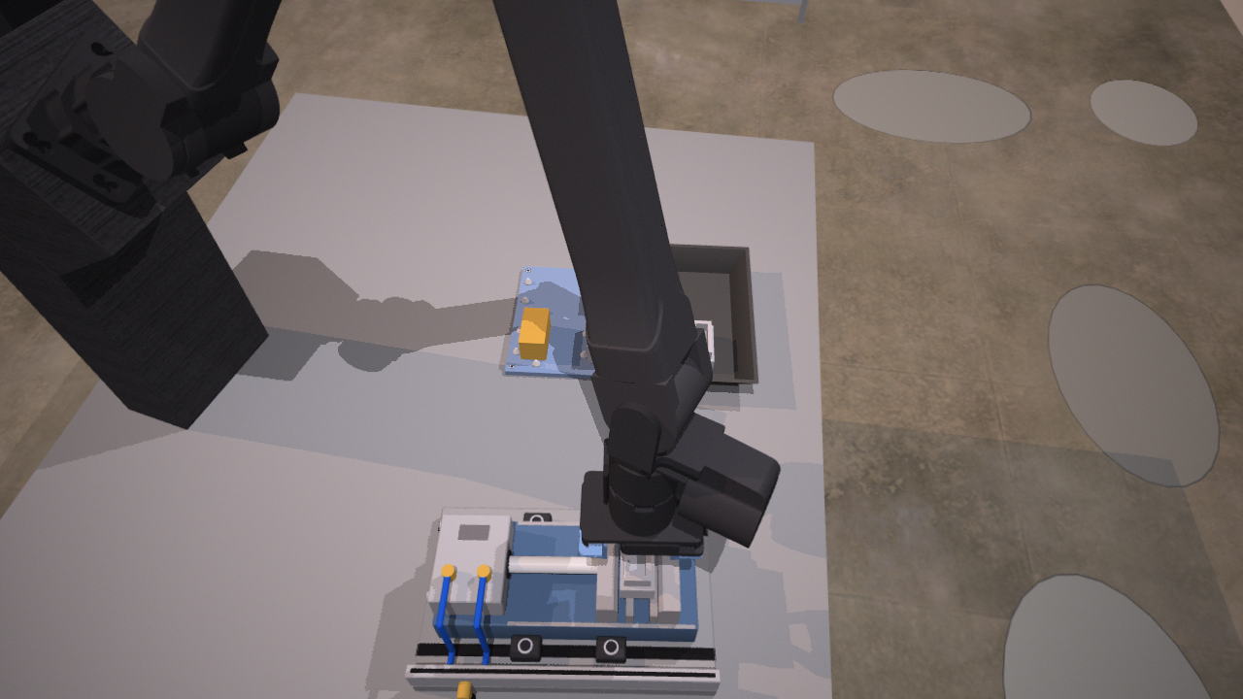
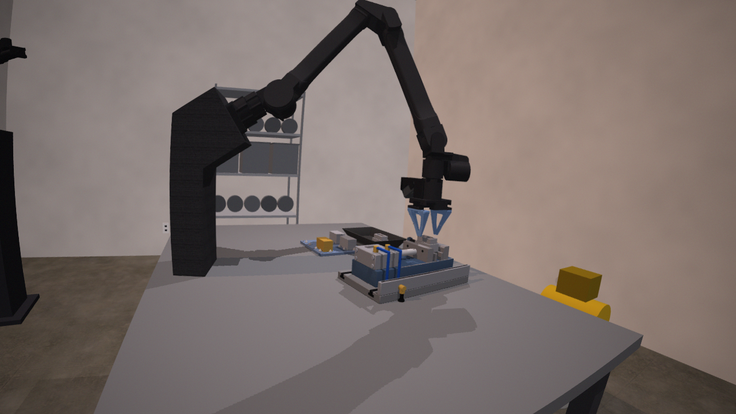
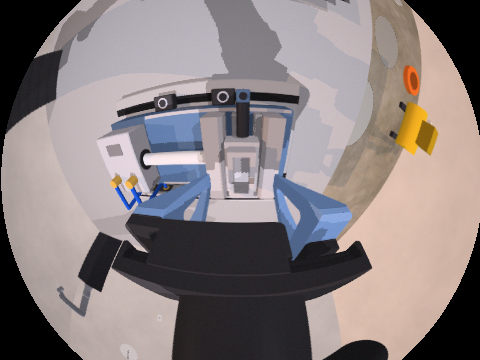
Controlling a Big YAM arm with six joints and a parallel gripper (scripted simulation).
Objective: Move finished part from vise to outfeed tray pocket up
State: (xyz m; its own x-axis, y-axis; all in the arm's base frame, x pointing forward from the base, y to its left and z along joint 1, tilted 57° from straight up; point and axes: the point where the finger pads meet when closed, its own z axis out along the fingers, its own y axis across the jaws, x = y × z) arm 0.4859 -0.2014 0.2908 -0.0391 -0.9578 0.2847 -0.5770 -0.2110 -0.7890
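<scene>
Right now my hand is 7 cm past the blue vise, 1 cm to the right of it and 9 cm above it. The rest, counted from my hand: rail (8 cm behind, 9 cm to the right, 9 cm below); orange block (11 cm behind, 35 cm to the left, 10 cm below); actuator box (16 cm behind, 1 cm to the left, 5 cm below).
</scene>
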